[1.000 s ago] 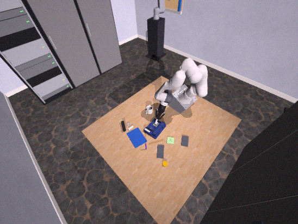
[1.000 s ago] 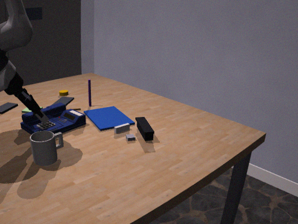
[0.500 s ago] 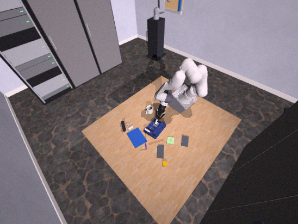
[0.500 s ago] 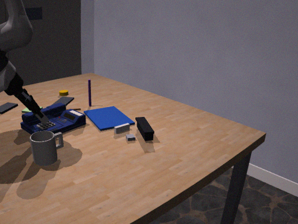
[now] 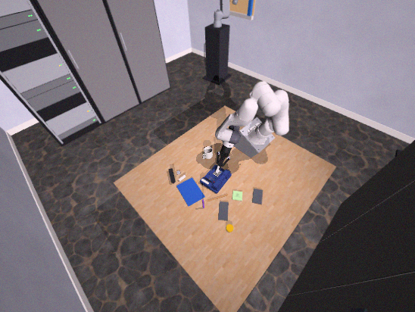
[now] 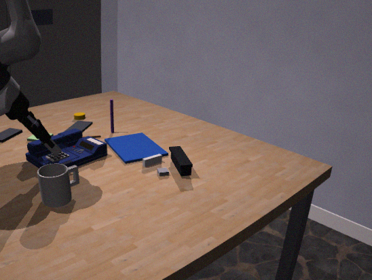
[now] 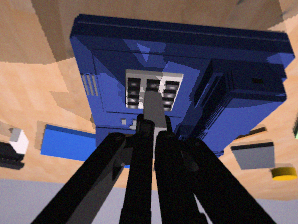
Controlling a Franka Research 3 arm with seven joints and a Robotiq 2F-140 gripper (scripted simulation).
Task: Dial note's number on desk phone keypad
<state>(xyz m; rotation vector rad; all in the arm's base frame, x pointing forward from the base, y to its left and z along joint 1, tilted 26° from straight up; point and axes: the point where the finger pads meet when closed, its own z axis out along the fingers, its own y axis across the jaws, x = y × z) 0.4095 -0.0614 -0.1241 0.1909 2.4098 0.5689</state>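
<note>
Right now my hand is 50 mm short of the handset, 70 mm to the right of it and 20 mm above it. Round my hand: blue folder (280 mm ahead, 80 mm to the right, 60 mm below); then grey mug (100 mm behind, 190 mm to the right, 30 mm below); then wooden pencil (190 mm ahead, 130 mm to the left, 60 mm below).
</note>
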